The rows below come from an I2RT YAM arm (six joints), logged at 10 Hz.
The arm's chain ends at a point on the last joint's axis. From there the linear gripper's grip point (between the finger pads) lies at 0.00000 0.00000 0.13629 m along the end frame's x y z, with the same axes.
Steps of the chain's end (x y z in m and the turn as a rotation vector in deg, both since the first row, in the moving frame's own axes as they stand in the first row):
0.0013, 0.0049, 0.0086, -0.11, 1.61, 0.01
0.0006, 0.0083, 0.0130, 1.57, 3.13, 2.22
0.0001, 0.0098, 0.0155, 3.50, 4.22, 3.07
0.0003, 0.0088, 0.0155, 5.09, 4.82, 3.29
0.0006, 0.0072, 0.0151, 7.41, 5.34, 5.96
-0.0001, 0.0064, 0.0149, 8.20, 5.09, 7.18
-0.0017, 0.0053, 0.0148, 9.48, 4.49, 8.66
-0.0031, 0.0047, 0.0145, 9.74, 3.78, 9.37
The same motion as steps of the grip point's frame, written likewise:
0.0051, 0.0052, 0.0085, -0.11, 1.61, 0.01
0.0081, 0.0047, 0.0127, 1.57, 3.13, 2.22
0.0103, 0.0018, 0.0149, 3.50, 4.22, 3.07
0.0121, -0.0029, 0.0145, 5.09, 4.82, 3.29
0.0141, -0.0097, 0.0134, 7.41, 5.34, 5.96
0.0131, -0.0122, 0.0130, 8.20, 5.09, 7.18
0.0106, -0.0162, 0.0125, 9.48, 4.49, 8.66
0.0077, -0.0175, 0.0122, 9.74, 3.78, 9.37

